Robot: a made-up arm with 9 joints.
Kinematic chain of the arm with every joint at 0, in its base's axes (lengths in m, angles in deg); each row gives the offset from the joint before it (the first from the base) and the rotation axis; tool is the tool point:
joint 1: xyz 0 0 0.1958 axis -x
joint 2: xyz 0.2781 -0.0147 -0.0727 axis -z
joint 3: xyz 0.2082 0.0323 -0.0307 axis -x
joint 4: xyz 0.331 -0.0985 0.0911 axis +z
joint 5: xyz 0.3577 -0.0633 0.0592 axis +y
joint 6: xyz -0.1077 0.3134 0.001 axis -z
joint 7: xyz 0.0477 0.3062 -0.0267 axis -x
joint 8: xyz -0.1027 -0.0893 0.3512 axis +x
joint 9: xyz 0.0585 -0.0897 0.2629 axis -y
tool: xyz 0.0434 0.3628 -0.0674
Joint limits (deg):
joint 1: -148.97..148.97
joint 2: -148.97..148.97
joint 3: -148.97..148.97
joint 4: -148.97..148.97
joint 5: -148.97..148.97
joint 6: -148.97..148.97
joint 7: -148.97..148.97
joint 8: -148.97..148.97
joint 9: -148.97..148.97
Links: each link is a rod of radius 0.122 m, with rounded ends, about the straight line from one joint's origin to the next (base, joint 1, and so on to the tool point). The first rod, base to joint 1, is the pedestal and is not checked.
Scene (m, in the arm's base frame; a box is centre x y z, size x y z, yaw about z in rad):
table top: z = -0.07
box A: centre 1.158 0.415 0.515 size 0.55 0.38 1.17 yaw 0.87
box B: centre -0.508 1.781 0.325 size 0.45 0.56 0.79 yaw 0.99
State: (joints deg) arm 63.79 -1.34 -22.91 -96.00 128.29 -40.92 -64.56 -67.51 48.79
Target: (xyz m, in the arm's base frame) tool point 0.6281 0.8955 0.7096
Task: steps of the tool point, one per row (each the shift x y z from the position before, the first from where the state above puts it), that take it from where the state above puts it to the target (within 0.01 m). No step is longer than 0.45 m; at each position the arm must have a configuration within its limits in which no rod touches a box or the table.
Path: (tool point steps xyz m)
1: -0.3200 0.0403 0.2957
2: -0.3696 0.1422 0.1665
3: -0.3619 0.2004 0.0062
4: -0.2982 0.2060 -0.1497
5: 0.1627 0.2572 0.0619
6: 0.1860 0.2658 -0.0410
7: 0.1962 0.2386 -0.1496
8: 0.1902 0.1738 -0.2497

